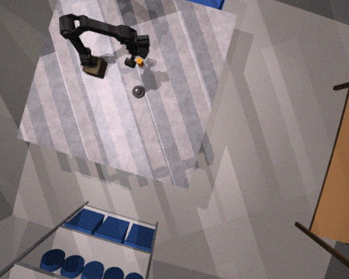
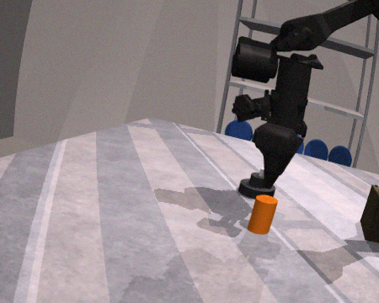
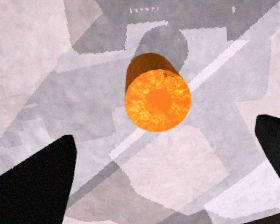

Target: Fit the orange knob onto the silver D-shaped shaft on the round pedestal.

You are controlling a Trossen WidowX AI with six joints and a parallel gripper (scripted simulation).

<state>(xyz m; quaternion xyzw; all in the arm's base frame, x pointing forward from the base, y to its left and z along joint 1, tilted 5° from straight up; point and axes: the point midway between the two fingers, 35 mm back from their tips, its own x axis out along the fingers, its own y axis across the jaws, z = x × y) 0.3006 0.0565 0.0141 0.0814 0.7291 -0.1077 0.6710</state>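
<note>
The orange knob is 50 mm below my gripper tip. Also, from my gripper tip: round pedestal (10 mm ahead, 200 mm to the right, 60 mm below).
</note>
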